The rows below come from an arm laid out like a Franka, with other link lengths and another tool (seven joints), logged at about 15 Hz.
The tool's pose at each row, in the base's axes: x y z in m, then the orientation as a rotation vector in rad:
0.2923, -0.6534, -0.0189, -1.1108, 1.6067, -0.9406
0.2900, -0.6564, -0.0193, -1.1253, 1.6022, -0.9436
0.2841, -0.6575, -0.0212, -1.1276, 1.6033, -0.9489
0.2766, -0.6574, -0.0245, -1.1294, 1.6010, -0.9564
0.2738, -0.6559, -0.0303, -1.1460, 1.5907, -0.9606
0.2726, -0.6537, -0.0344, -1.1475, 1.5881, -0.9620
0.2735, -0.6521, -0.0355, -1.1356, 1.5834, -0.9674
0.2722, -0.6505, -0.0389, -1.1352, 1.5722, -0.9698
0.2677, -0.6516, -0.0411, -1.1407, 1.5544, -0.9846
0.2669, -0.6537, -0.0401, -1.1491, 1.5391, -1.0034
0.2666, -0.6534, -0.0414, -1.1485, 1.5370, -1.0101
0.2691, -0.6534, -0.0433, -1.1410, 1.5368, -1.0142
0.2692, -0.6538, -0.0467, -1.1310, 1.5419, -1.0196
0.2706, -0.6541, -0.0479, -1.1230, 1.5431, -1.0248
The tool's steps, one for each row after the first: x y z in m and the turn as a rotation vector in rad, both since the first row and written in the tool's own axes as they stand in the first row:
0.0033, 0.0000, -0.0019, -0.0042, -0.0026, -0.0120
0.0058, 0.0028, -0.0069, -0.0040, 0.0010, -0.0160
0.0077, 0.0077, -0.0133, -0.0008, 0.0035, -0.0213
0.0082, 0.0142, -0.0145, -0.0026, -0.0027, -0.0363
0.0074, 0.0189, -0.0147, -0.0014, -0.0039, -0.0385
0.0060, 0.0202, -0.0137, 0.0097, -0.0033, -0.0340
0.0056, 0.0241, -0.0142, 0.0170, -0.0099, -0.0370
0.0079, 0.0269, -0.0178, 0.0294, -0.0145, -0.0513
0.0098, 0.0255, -0.0187, 0.0404, -0.0150, -0.0692
0.0099, 0.0269, -0.0186, 0.0444, -0.0125, -0.0725
0.0100, 0.0280, -0.0157, 0.0503, -0.0098, -0.0696
0.0113, 0.0310, -0.0147, 0.0551, -0.0023, -0.0646
0.0117, 0.0317, -0.0130, 0.0608, 0.0022, -0.0617

